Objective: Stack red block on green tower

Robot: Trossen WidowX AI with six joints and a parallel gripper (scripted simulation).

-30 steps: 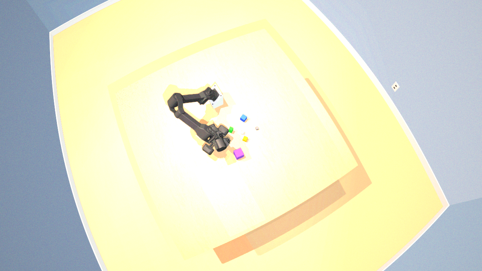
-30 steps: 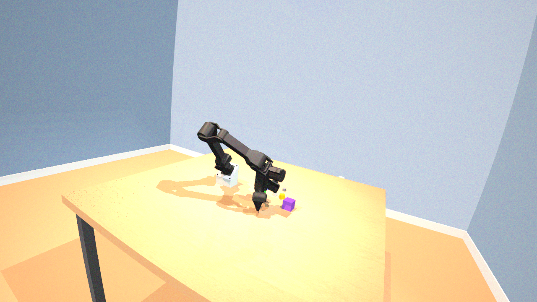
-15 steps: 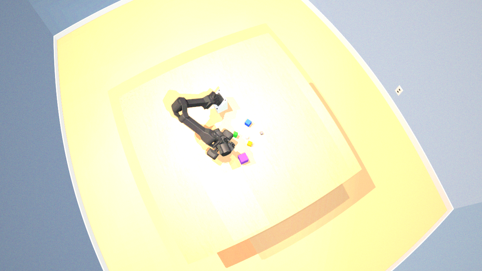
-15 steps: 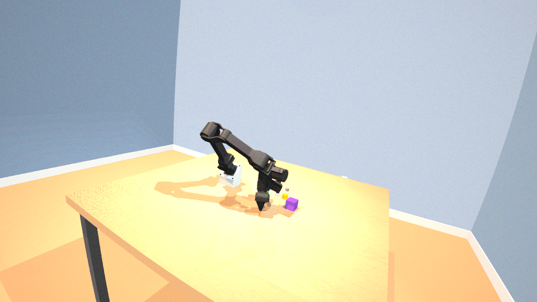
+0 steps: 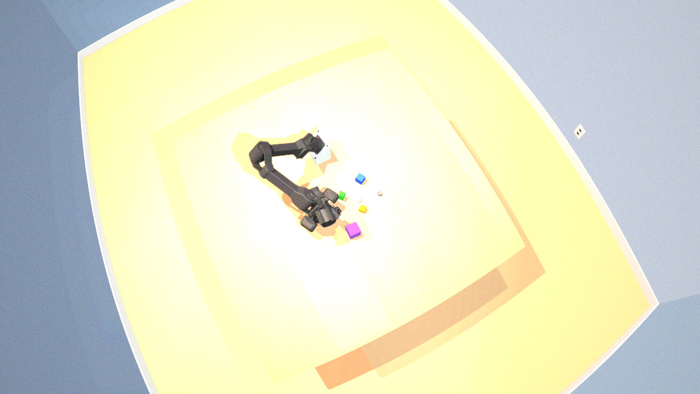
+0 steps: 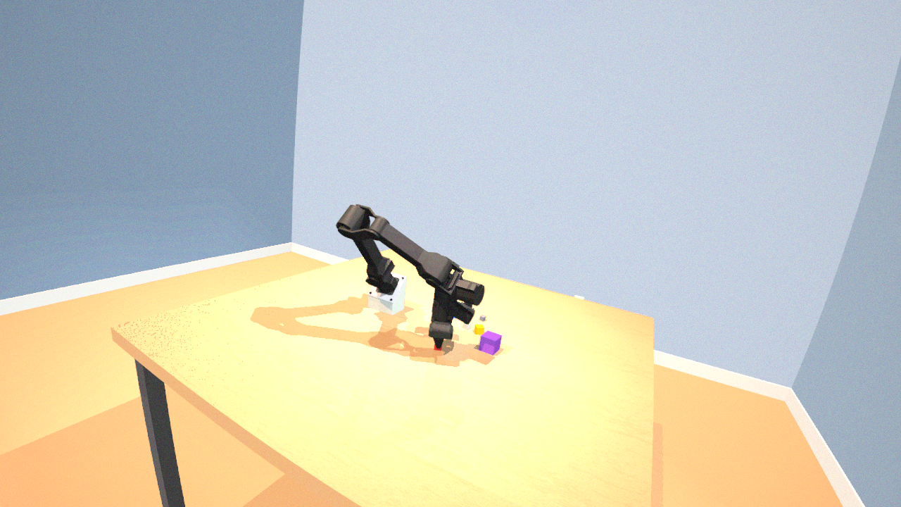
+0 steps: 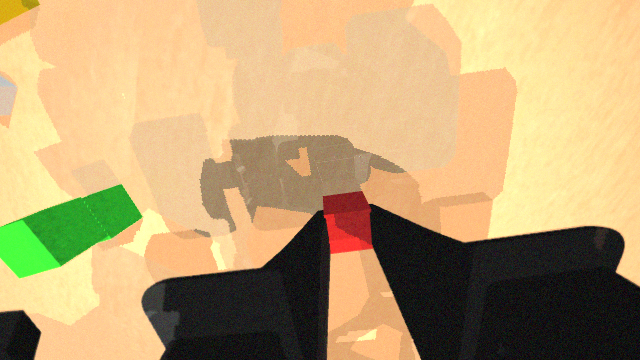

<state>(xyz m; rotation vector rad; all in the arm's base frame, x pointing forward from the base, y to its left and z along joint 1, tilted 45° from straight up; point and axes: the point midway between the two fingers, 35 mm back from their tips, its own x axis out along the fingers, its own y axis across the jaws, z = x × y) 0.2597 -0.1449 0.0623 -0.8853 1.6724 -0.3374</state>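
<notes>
My gripper tip is 180 mm to the right of the small white block and 20 mm short of it. Also, from my gripper tip: purple block 130 mm ahead, 80 mm to the left, 20 mm above; red block right at my gripper tip; yellow block 170 mm to the left, 60 mm ahead.
</notes>
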